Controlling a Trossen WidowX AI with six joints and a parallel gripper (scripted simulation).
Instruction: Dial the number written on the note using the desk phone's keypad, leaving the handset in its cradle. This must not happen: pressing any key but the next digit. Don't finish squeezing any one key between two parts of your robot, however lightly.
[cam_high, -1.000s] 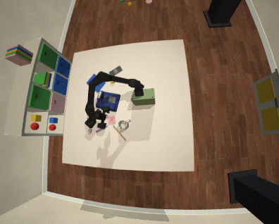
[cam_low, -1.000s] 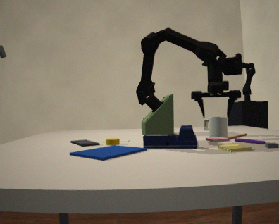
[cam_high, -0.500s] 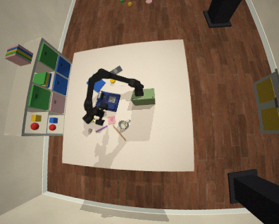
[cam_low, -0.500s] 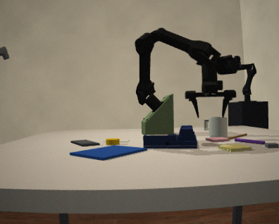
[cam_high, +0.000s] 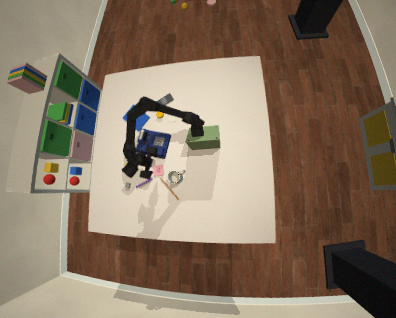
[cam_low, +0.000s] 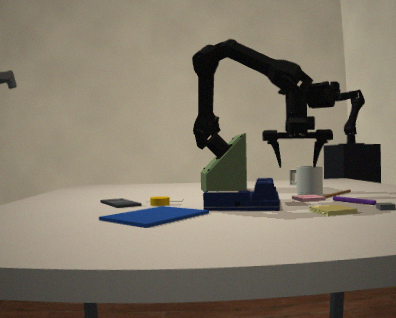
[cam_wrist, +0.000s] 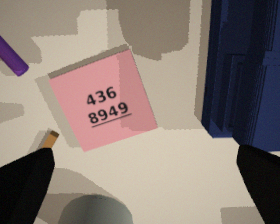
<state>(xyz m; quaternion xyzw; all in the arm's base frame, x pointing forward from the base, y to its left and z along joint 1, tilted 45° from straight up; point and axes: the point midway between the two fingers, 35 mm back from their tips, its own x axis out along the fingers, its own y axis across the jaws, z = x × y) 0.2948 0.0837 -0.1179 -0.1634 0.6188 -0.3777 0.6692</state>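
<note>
Right now the 8 key is 2 cm behind my hand, 16 cm to the right of it and 9 cm below it. Round my hand: dark blue desk phone: 4 cm ahead, 16 cm to the right, 10 cm below; mug: 12 cm behind, 9 cm to the left, 9 cm below; handset: 5 cm ahead, 11 cm to the right, 8 cm below.
</note>
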